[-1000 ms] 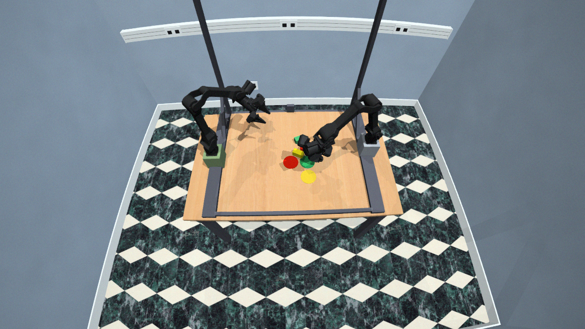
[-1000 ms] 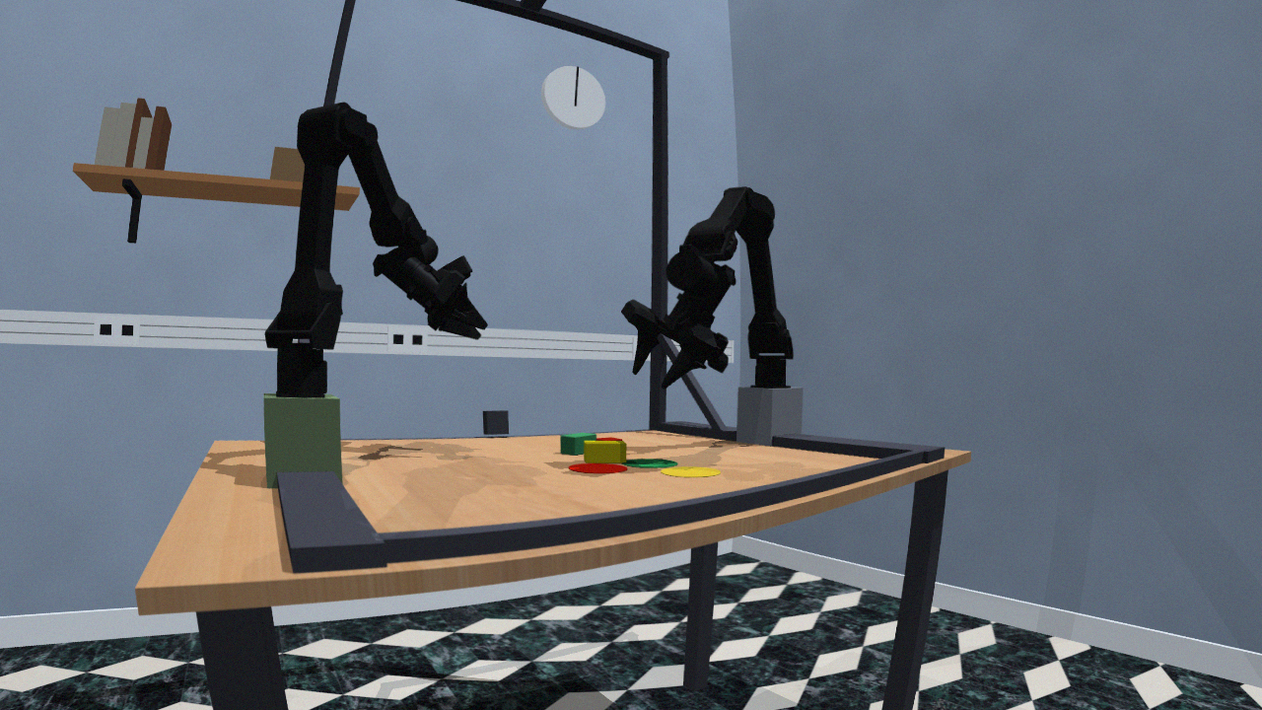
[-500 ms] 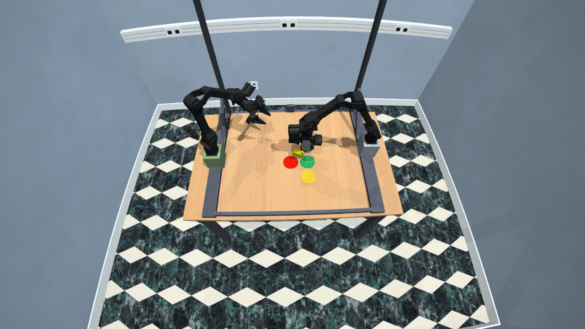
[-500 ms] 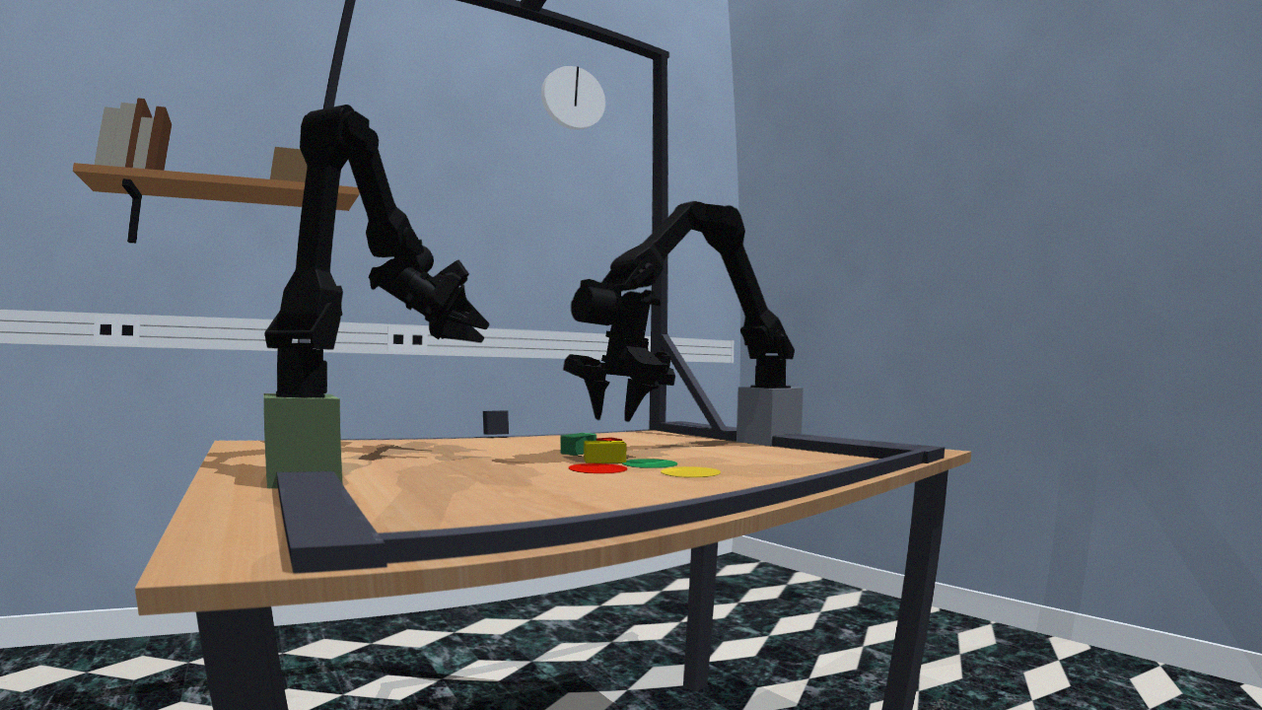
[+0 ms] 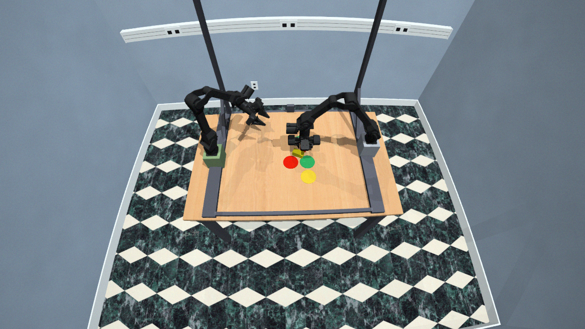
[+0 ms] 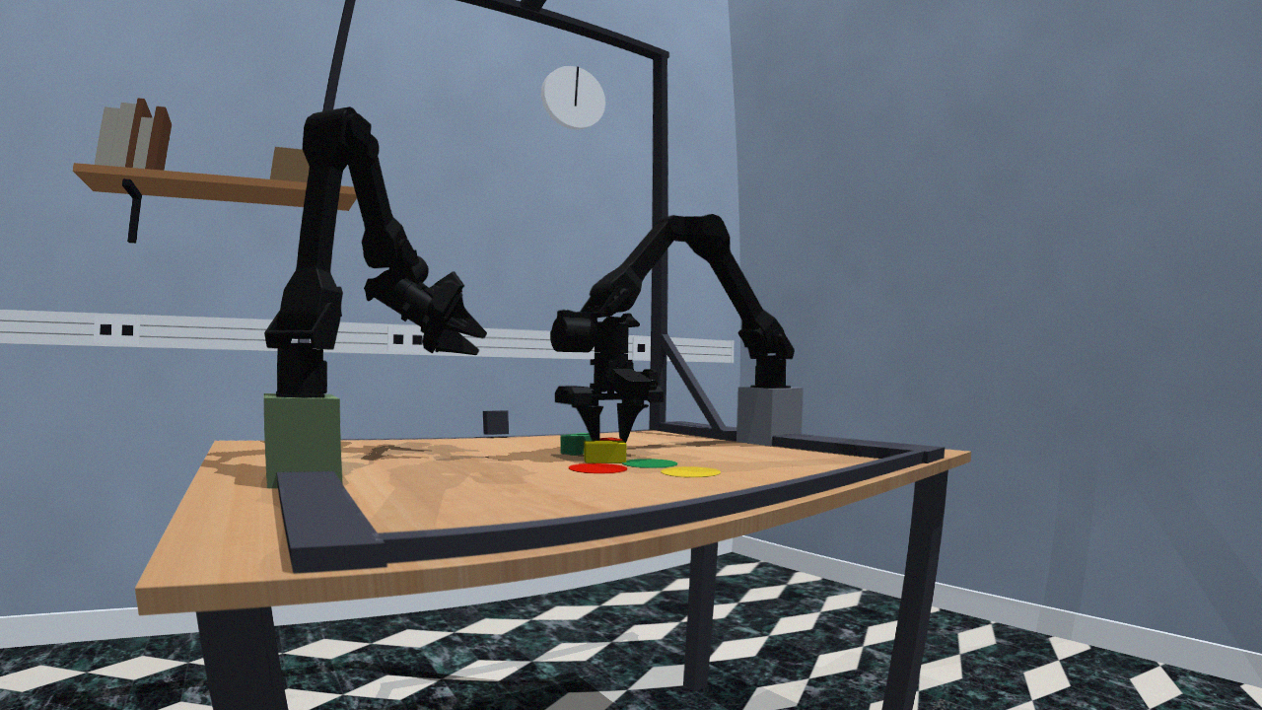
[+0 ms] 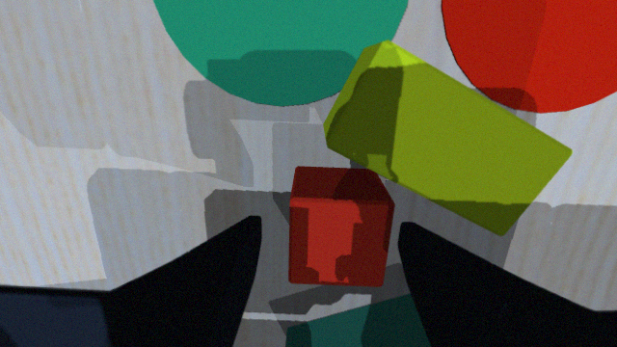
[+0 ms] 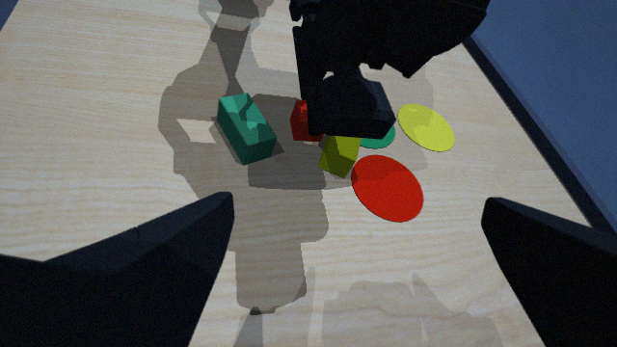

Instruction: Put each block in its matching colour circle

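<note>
Right now the red block is 40 mm below my left hand. The rest, counted from my left hand: green block 70 mm behind, 40 mm below, 10 mm to the right; green circle 90 mm ahead, 60 mm below, 20 mm to the left; yellow block 40 mm below, 30 mm to the right, 30 mm ahead.
</note>
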